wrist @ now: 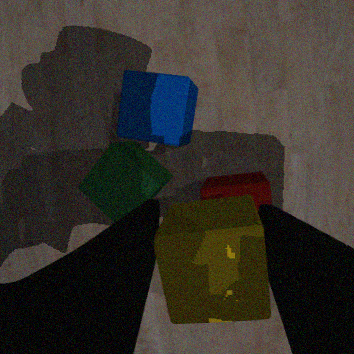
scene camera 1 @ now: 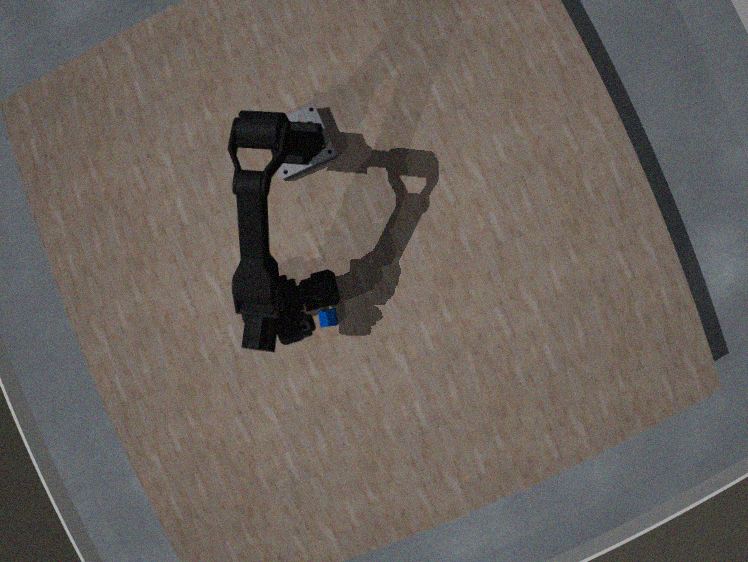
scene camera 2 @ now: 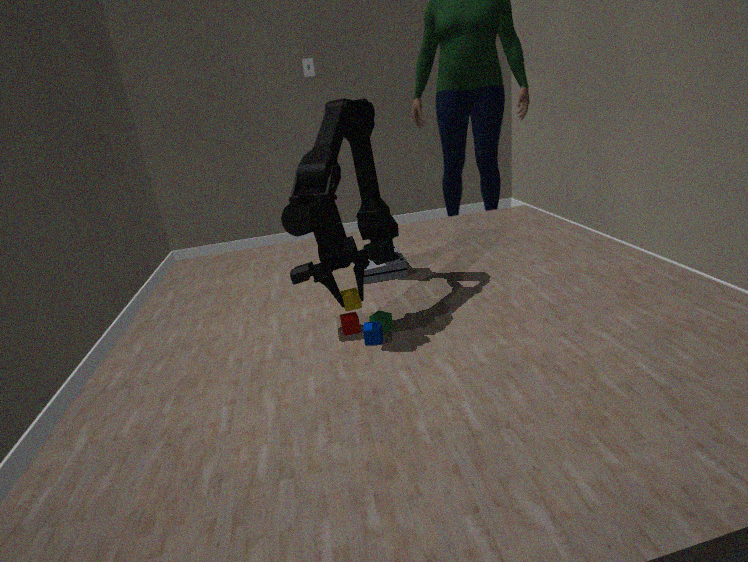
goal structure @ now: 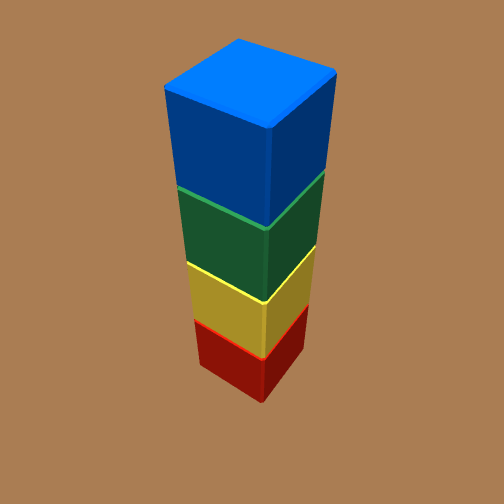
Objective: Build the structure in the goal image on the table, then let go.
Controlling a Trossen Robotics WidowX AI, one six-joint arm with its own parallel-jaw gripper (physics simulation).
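Observation:
My gripper (scene camera 2: 351,300) (wrist: 208,213) is shut on a yellow cube (scene camera 2: 351,299) (wrist: 212,270) and holds it above the table. A red cube (scene camera 2: 349,323) (wrist: 235,187) is on the table below the yellow cube in the scene camera 2 view, partly hidden behind the yellow cube in the wrist view. A green cube (scene camera 2: 380,320) (wrist: 122,180) is turned cornerwise beside a blue cube (scene camera 1: 327,317) (scene camera 2: 373,333) (wrist: 157,107). The arm hides the red, green and yellow cubes in the scene camera 1 view.
The arm's grey base plate (scene camera 1: 297,171) (scene camera 2: 387,273) stands on the wood-patterned table (scene camera 1: 483,362) (scene camera 2: 423,435). The arm's shadow falls over the green cube and part of the blue cube. A figure in a green top (scene camera 2: 469,48) stands at the back by the walls.

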